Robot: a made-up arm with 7 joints. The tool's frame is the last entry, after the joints.
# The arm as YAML. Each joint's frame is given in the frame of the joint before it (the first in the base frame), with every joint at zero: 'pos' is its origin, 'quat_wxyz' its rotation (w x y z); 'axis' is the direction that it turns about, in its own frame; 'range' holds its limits. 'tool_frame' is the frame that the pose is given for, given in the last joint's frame.
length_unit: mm
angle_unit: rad
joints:
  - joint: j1
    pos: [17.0, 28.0, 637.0]
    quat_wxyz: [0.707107, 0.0, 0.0, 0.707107]
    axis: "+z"
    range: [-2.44, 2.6]
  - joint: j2
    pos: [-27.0, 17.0, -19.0]
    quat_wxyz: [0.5, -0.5, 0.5, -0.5]
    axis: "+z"
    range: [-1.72, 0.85]
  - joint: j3
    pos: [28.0, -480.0, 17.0]
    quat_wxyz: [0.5, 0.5, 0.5, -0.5]
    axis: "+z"
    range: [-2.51, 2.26]
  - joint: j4
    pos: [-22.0, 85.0, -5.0]
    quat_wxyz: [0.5, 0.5, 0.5, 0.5]
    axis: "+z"
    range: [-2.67, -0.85]
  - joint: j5
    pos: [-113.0, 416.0, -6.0]
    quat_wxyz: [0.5, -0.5, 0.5, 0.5]
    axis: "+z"
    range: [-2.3, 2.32]
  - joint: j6
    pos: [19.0, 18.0, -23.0]
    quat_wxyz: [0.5, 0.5, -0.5, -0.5]
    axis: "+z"
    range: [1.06, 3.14]
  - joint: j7
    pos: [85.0, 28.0, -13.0]
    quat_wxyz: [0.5, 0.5, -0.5, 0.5]
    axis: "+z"
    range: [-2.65, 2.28]
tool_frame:
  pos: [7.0, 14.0, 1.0]
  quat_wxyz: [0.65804, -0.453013, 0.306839, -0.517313]
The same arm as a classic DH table. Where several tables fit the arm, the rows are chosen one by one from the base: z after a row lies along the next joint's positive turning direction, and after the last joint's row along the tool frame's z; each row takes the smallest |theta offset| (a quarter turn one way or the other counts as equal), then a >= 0, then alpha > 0; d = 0 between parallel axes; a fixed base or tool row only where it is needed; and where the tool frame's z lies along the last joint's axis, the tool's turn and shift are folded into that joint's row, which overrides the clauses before.
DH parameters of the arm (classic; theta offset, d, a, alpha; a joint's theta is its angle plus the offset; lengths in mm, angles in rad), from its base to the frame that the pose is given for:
base (fixed): 1.0251 0 32.8 0
j1: -1.0251 618 -17 -1.5708
j2: 0 -10 28 1.5708
j3: 0 475 85 1.5708
j4: 0 -28 -113 -1.5708
j5: 0 393 -18 1.5708
j6: 0 -32 85 1.5708
j7: 0.3092 -31.8 -11.2 -1.1579
tool (fixed): -0.0709 11.9 0 0
Joint limits (rad, base to tool): -2.44..2.6 -1.72..0.85 -2.51..2.26 -2.67..-0.85 -2.3..2.32 1.06..3.14 -2.65..2.28

